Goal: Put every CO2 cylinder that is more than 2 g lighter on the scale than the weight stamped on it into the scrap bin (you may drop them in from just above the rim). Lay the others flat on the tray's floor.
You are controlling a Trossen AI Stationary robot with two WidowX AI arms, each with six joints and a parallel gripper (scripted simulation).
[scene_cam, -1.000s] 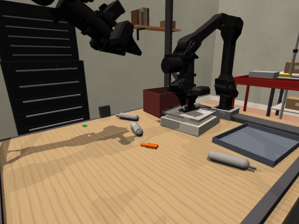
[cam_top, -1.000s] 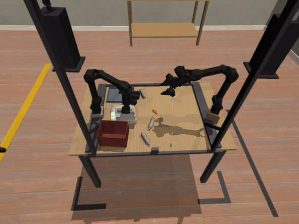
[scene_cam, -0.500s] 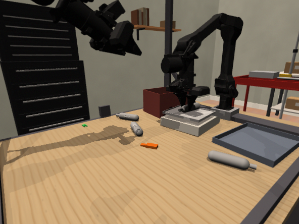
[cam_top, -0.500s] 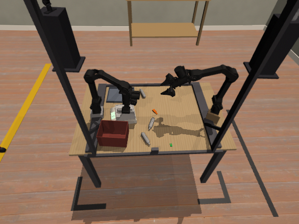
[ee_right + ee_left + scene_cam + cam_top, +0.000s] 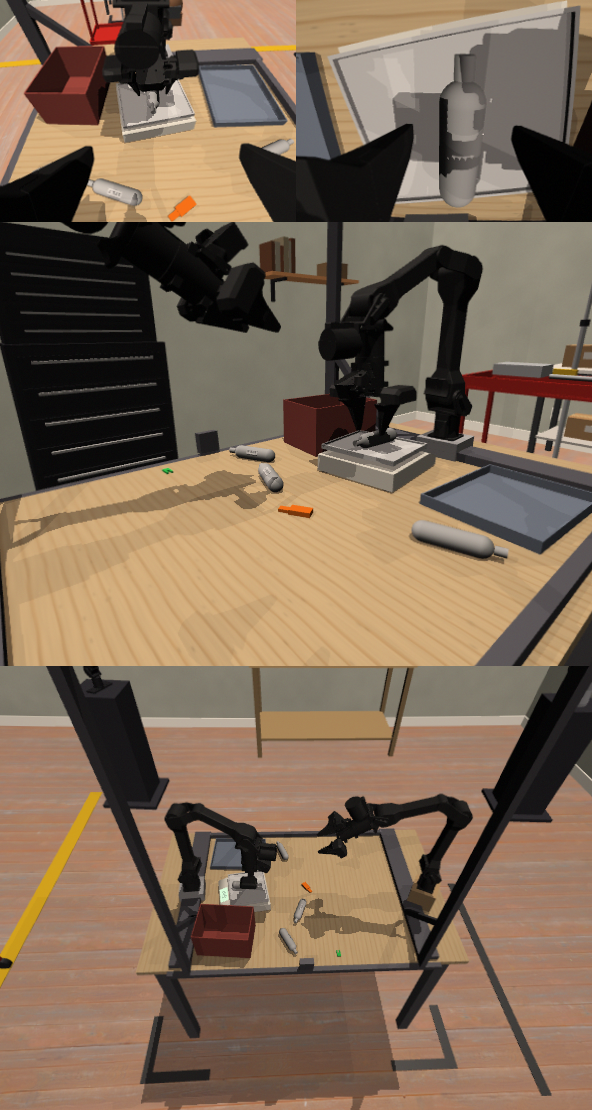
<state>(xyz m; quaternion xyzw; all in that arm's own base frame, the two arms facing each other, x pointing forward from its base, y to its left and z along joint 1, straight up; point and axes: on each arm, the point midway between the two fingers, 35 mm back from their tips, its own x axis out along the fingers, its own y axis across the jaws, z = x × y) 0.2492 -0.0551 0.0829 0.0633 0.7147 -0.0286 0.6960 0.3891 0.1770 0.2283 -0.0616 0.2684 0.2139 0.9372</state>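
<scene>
The grey tray is 25 cm ahead of my left hand, 12 cm below it and 9 cm to the left of it. Also, from my left hand: small orange piece 23 cm to the right, 12 cm below, 6 cm ahead; then small green piece 35 cm to the right, 26 cm behind, 12 cm below; then red scrap bin 22 cm behind, 9 cm below, 8 cm to the left.
</scene>
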